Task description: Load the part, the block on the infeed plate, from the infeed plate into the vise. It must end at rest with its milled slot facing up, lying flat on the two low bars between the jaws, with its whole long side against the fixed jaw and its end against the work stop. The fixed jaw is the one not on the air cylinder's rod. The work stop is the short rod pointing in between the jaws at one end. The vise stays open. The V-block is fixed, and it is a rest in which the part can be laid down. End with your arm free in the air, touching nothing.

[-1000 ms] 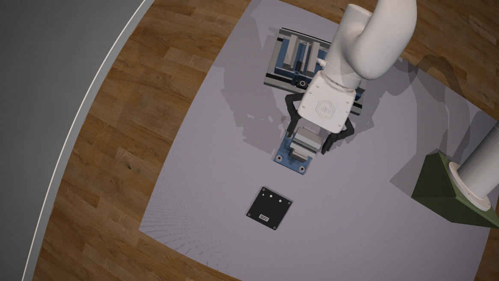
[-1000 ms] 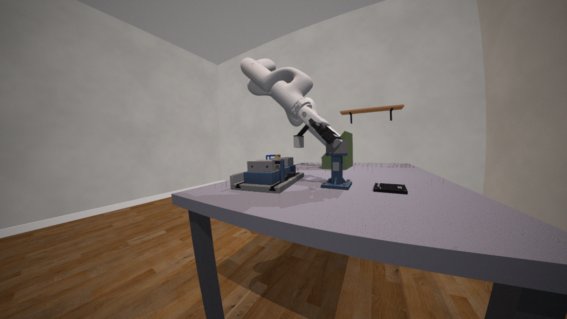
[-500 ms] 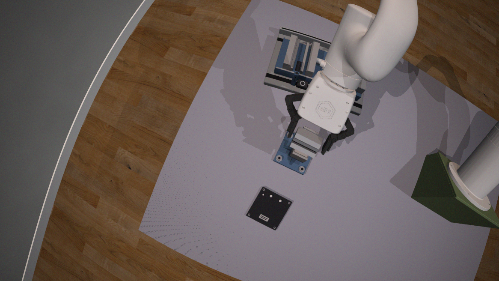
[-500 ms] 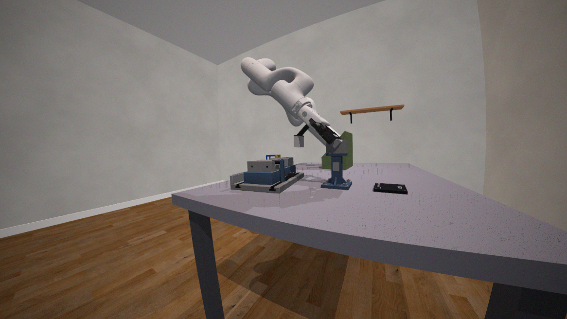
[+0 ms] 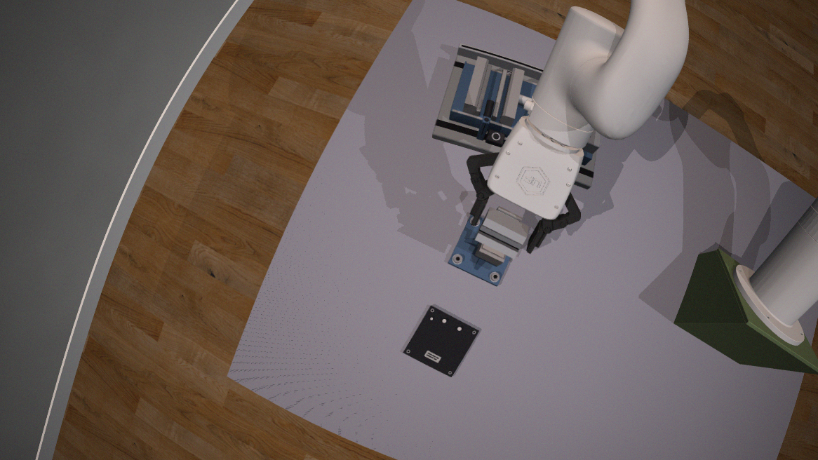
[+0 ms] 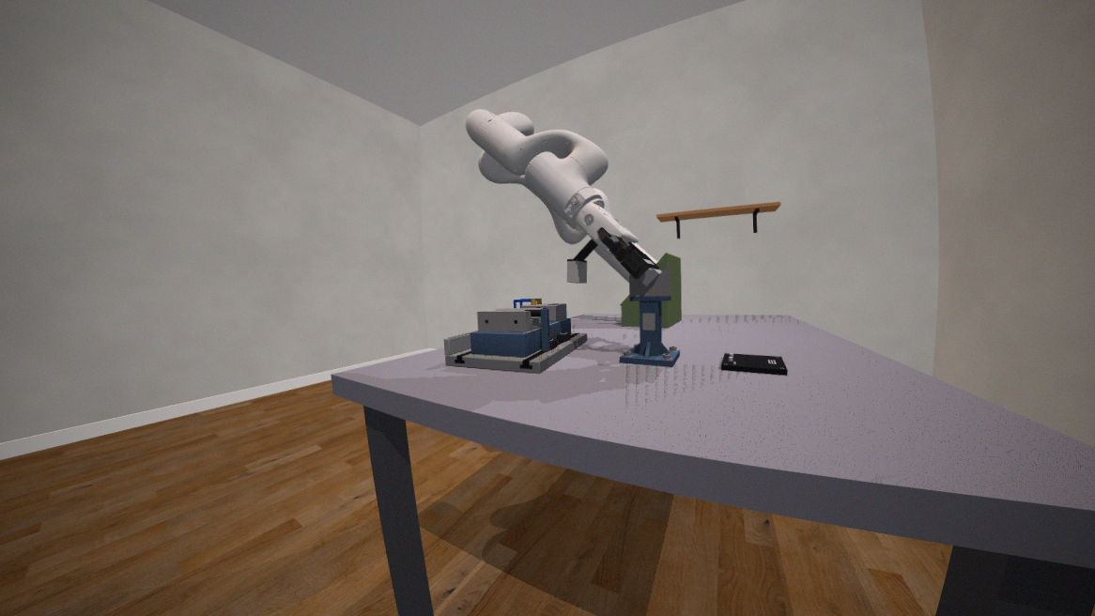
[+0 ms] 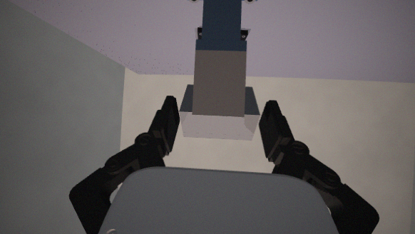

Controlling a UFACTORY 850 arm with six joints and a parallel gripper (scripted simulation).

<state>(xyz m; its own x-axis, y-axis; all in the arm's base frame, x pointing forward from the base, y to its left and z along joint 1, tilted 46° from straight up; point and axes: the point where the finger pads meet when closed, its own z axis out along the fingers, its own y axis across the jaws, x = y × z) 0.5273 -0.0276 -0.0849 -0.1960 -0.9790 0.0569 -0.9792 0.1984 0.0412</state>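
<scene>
The part is 1 cm to the left of my hand. Also, from my hand: moving jaw: 4 cm ahead, 24 cm to the right, 9 cm below; work stop: 7 cm ahead, 19 cm to the right, 7 cm below; black infeed plate: 2 cm ahead, 18 cm to the left, 16 cm below.
</scene>
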